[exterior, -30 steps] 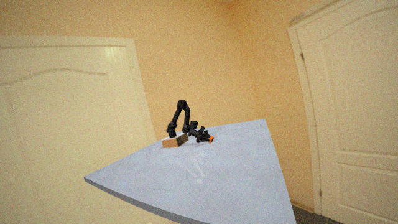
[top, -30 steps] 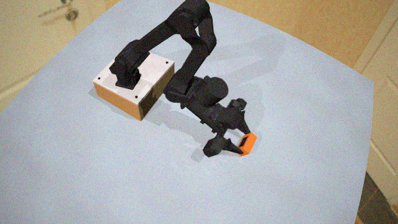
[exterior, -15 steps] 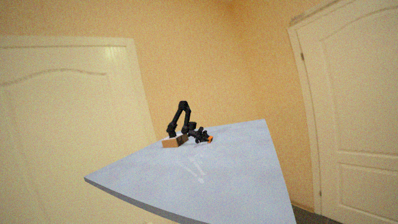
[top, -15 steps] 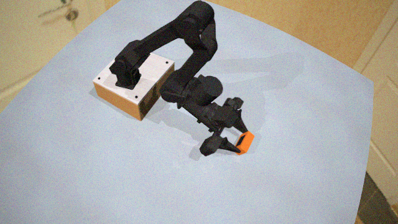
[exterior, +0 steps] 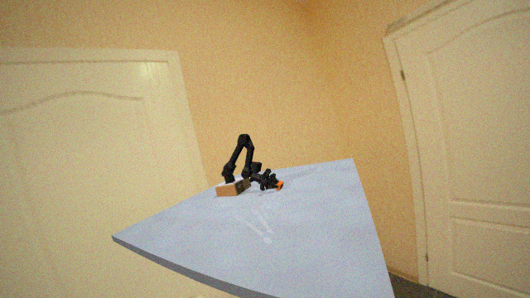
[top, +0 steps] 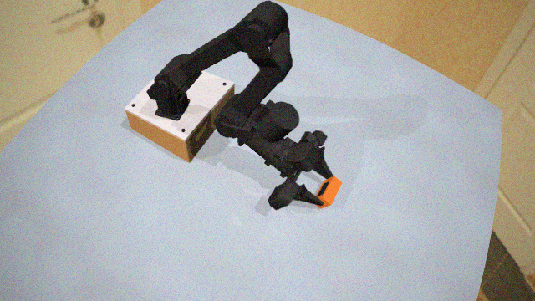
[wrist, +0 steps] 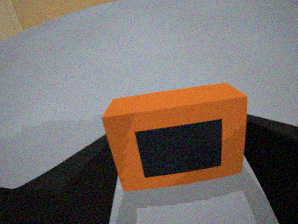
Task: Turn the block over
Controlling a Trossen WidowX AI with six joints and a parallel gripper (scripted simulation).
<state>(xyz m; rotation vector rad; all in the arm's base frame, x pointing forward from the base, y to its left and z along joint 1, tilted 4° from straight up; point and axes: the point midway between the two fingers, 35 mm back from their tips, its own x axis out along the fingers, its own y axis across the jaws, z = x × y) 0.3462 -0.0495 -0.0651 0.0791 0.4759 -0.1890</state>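
Right now the orange block is 10 mm behind my gripper tip.
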